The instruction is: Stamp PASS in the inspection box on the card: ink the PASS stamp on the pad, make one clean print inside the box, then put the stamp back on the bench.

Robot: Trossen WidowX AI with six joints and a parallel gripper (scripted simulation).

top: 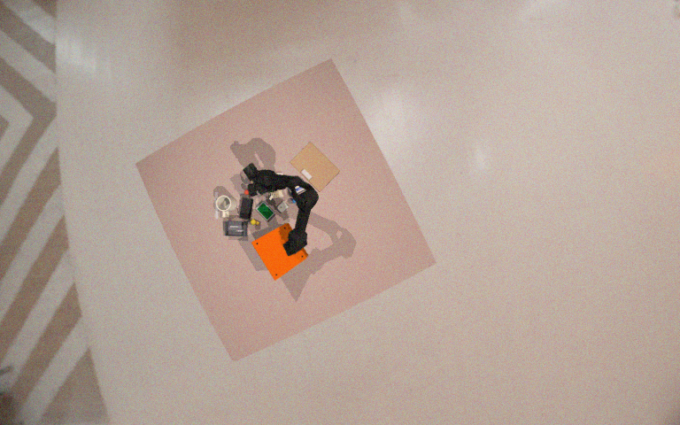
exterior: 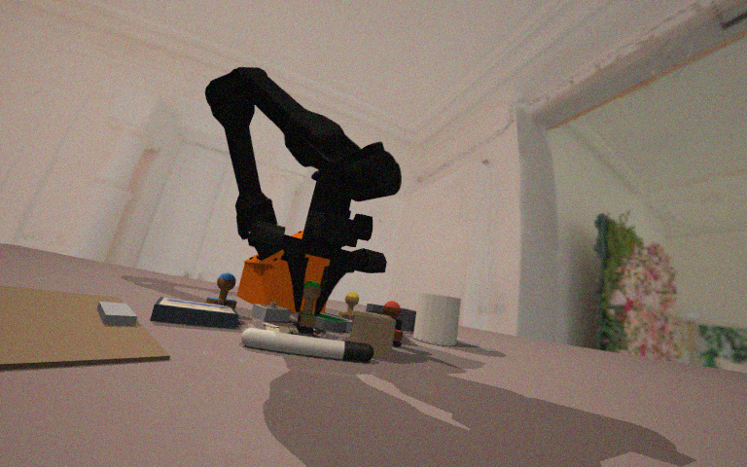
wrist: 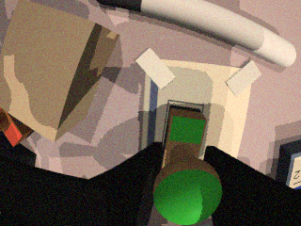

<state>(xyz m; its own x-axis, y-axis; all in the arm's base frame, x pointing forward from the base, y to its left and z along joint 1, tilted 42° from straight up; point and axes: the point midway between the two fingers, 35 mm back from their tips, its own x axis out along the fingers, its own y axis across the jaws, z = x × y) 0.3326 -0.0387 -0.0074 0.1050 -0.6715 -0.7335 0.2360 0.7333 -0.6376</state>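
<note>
Right now the cream card is 10 mm behind my gripper tip, 10 mm to the right of it and 30 mm below it. Round my gripper tip: marker 80 mm ahead, 10 mm to the right, 20 mm below; then red-knobbed stamp 30 mm ahead, 120 mm to the left, 10 mm below; then tan box 60 mm ahead, 60 mm to the left, 10 mm below.
</note>
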